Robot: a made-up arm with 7 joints. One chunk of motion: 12 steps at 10 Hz.
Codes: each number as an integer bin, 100 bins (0 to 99) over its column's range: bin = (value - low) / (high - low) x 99, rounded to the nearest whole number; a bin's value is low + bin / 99 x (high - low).
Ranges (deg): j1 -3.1..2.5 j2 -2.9..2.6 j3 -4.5..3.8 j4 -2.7..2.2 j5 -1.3..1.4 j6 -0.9..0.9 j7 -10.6..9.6
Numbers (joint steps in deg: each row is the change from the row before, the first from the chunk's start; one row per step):
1: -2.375 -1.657 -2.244 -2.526 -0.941 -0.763 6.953
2: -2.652 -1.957 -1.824 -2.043 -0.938 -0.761 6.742
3: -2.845 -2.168 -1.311 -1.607 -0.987 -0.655 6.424
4: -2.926 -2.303 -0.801 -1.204 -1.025 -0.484 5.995
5: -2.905 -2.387 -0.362 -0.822 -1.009 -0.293 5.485
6: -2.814 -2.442 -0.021 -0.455 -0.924 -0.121 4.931
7: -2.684 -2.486 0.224 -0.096 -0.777 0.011 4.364
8: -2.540 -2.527 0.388 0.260 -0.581 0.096 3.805
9: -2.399 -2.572 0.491 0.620 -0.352 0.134 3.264
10: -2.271 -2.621 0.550 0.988 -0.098 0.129 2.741
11: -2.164 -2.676 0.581 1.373 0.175 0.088 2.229
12: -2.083 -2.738 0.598 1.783 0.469 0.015 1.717
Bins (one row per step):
1: 13 22 27 4 13 8 86
2: 8 17 32 13 13 8 85
3: 5 13 38 22 11 13 83
4: 3 11 44 30 10 23 81
5: 3 9 49 38 11 33 79
6: 5 8 53 45 14 43 76
7: 7 7 56 53 19 50 73
8: 10 7 58 60 26 55 71
9: 12 6 60 67 35 57 68
10: 15 5 60 75 44 57 65
11: 17 4 61 82 54 54 63
12: 18 3 61 91 65 50 60

